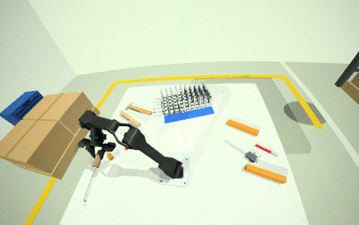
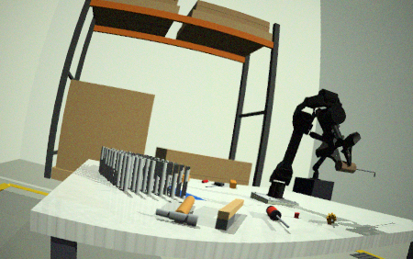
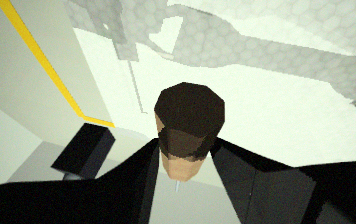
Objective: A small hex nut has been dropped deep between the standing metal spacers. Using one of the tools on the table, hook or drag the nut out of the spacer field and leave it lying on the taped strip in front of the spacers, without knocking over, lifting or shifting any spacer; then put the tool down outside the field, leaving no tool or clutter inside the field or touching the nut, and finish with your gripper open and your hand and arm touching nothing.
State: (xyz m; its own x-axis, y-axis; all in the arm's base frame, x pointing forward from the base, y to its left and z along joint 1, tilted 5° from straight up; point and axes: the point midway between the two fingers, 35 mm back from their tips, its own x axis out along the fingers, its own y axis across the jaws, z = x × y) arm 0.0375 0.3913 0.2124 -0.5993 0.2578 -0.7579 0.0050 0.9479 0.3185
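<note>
Right now the tool with thin metal rod is 110 mm behind my gripper tip and 10 mm below it. The rest, counted from my gripper tip: tiny red piece (160 mm ahead, 40 mm to the right, 180 mm below); red screwdriver (80 mm ahead, 980 mm to the right, 180 mm below); blue taped strip (440 mm ahead, 480 mm to the right, 180 mm below).
</note>
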